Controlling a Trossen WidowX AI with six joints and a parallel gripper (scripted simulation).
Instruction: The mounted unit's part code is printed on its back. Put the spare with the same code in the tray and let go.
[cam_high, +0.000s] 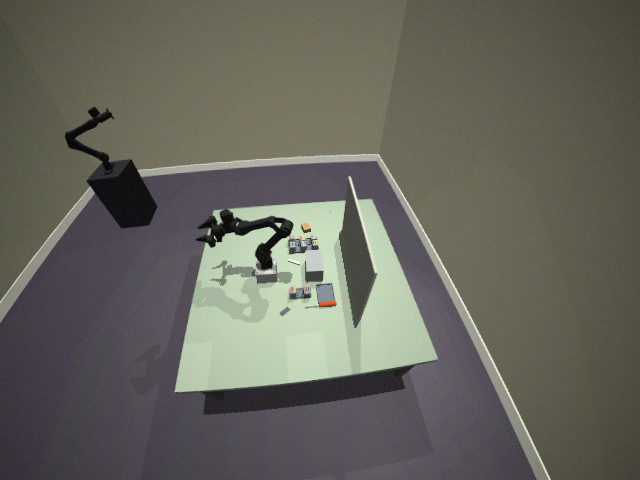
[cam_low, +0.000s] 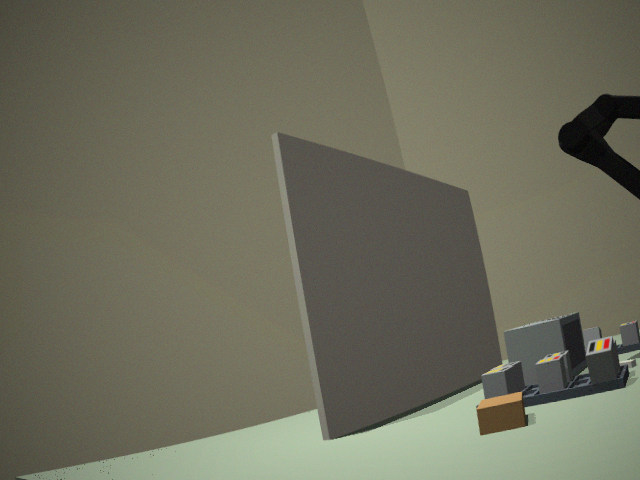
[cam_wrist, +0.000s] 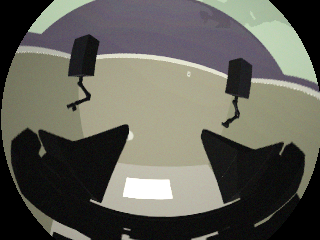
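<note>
My gripper tip is now 86 cm short of the tall grey panel, 11 cm to the left of it and 11 cm above it. Also, from my gripper tip: grey mounted unit (63 cm ahead, 8 cm to the right, 28 cm below).
</note>
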